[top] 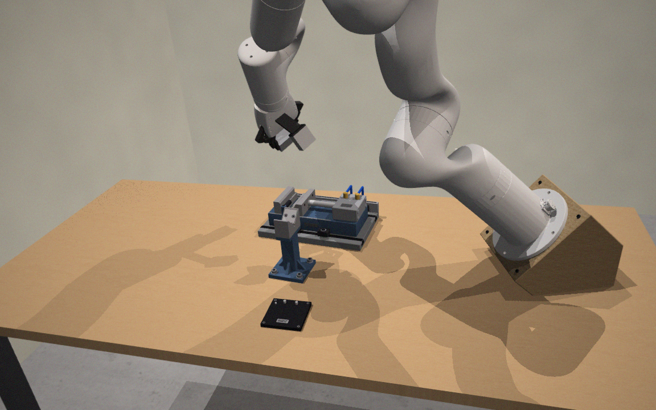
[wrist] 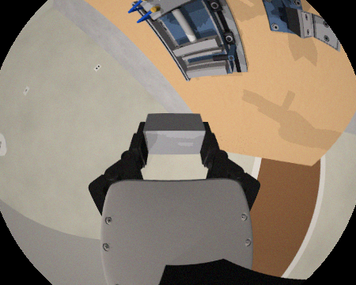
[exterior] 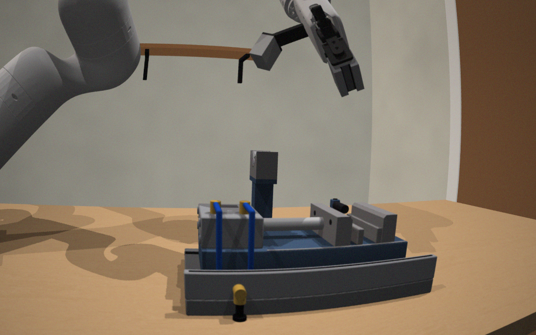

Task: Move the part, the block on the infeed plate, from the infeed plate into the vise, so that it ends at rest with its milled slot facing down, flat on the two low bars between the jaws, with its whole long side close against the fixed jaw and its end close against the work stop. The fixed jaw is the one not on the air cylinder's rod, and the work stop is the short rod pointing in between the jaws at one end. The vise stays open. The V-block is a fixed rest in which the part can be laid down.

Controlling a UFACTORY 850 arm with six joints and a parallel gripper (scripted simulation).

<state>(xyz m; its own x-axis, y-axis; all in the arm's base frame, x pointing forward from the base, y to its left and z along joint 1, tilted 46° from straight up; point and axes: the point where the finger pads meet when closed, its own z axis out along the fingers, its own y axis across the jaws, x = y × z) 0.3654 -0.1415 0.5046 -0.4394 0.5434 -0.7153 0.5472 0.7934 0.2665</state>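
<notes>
The fixed jaw lies 210 mm below my hand, 40 mm ahead of it and 30 mm to the right of it. Also, from my hand: moving jaw (210 mm below, 40 mm to the right, 20 mm behind); then work stop (200 mm below, 10 mm to the left, 10 mm ahead); then part (10 mm to the right, 10 mm below).
</notes>
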